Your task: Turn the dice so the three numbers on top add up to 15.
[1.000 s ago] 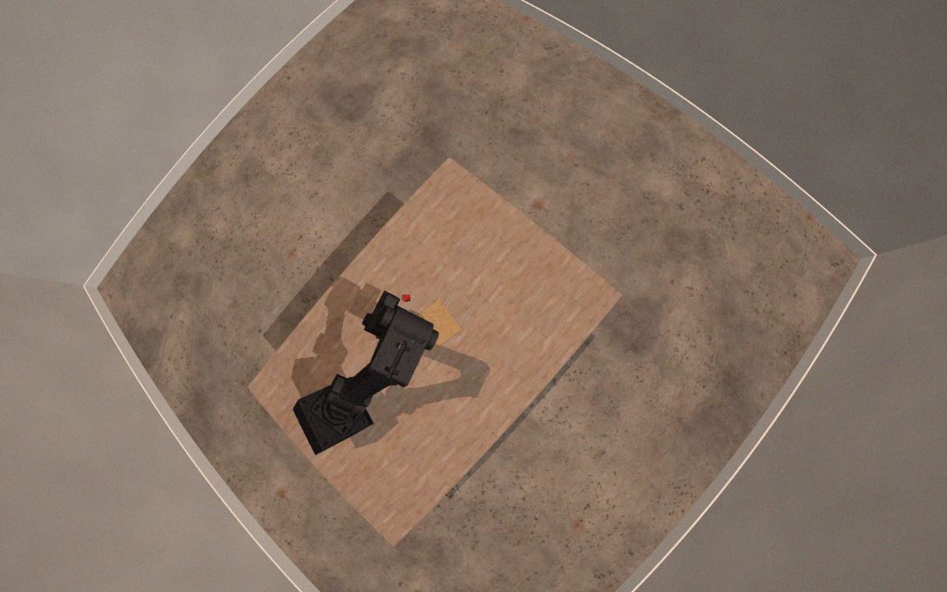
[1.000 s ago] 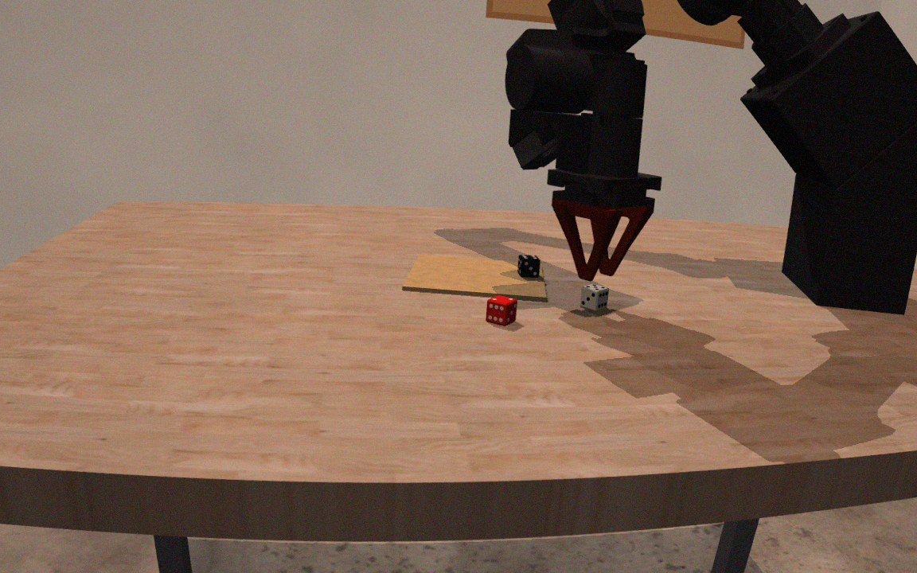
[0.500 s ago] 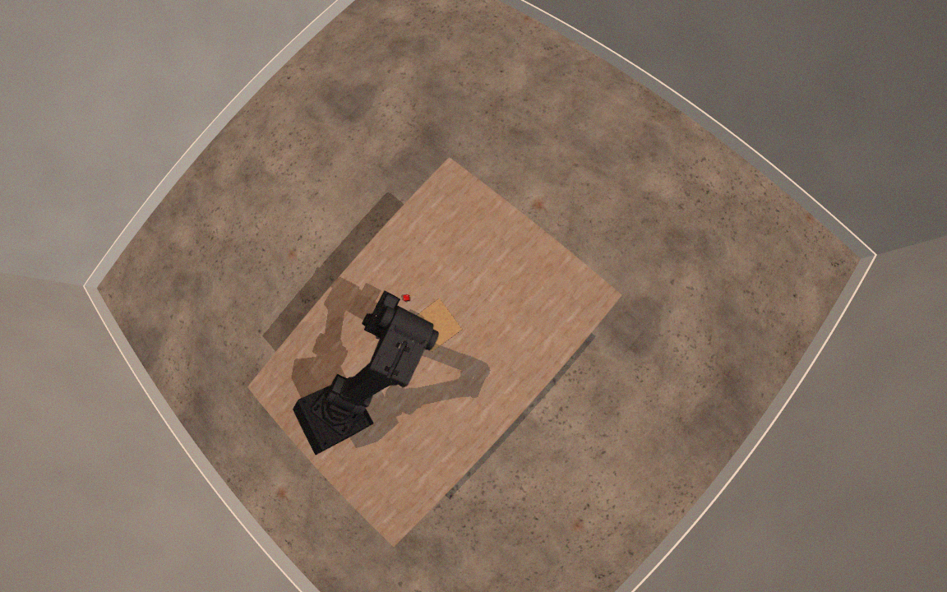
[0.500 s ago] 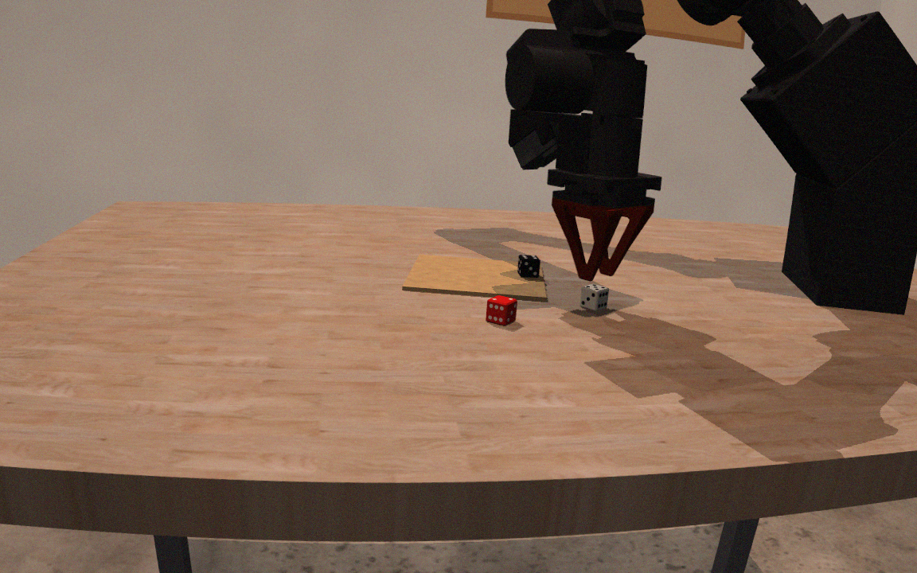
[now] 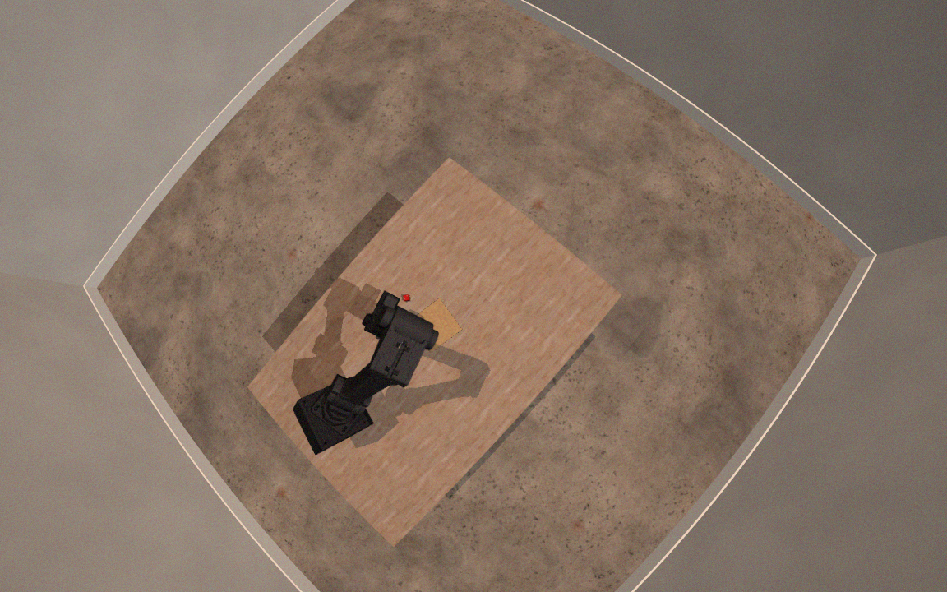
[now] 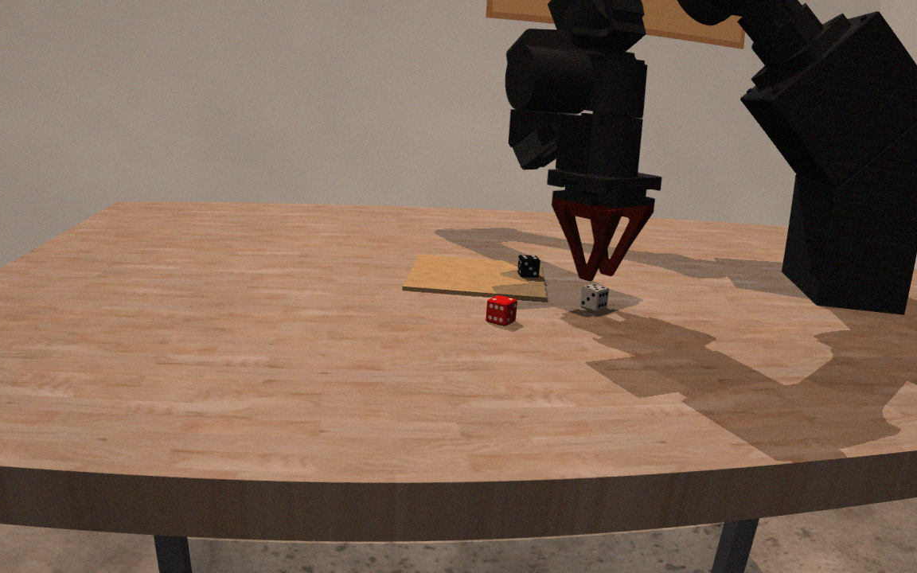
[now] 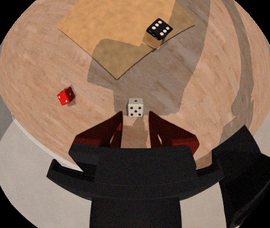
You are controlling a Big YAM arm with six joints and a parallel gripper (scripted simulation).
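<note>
Right now the white die is 30 mm below my hand. The rest, counted from my hand: tan mat: 60 mm ahead, 120 mm to the right, 40 mm below; red die: 110 mm ahead, 20 mm to the left, 30 mm below; black die: 10 mm ahead, 110 mm to the right, 20 mm below.
</note>
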